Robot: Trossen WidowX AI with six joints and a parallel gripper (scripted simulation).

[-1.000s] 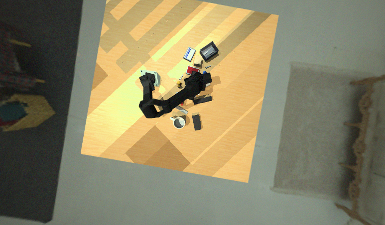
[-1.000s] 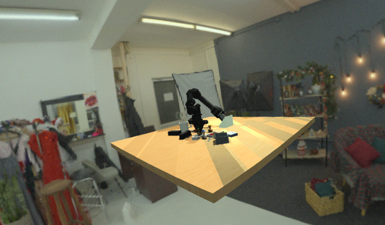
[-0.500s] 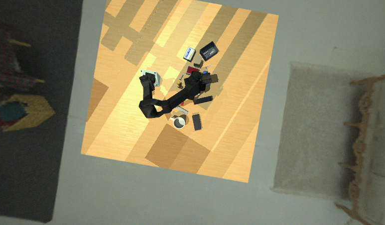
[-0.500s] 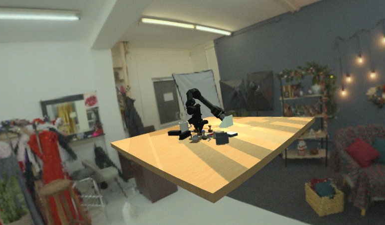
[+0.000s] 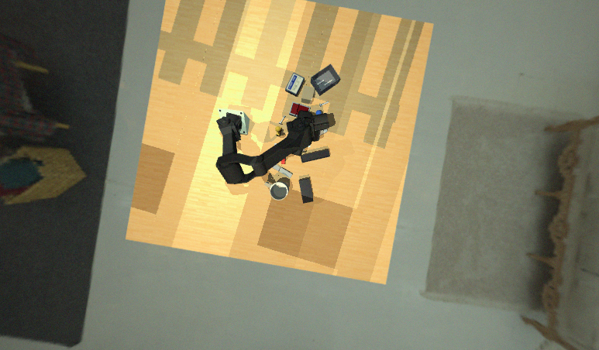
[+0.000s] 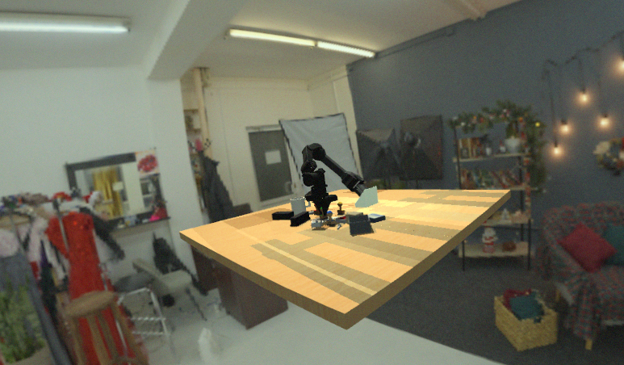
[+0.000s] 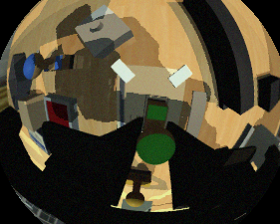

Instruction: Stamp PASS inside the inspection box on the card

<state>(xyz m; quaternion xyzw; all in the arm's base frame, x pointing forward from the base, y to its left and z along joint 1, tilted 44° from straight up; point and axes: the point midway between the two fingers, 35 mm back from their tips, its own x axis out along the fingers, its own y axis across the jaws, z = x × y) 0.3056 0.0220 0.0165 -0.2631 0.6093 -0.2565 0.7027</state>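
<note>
The green-knobbed PASS stamp lies right at my gripper tip. From my gripper tip the other things lie so: yellow-knobbed stamp 110 mm behind, 10 mm to the left; then red stamp 50 mm behind, 120 mm to the right; then white card 10 mm to the left, 20 mm below.
</note>
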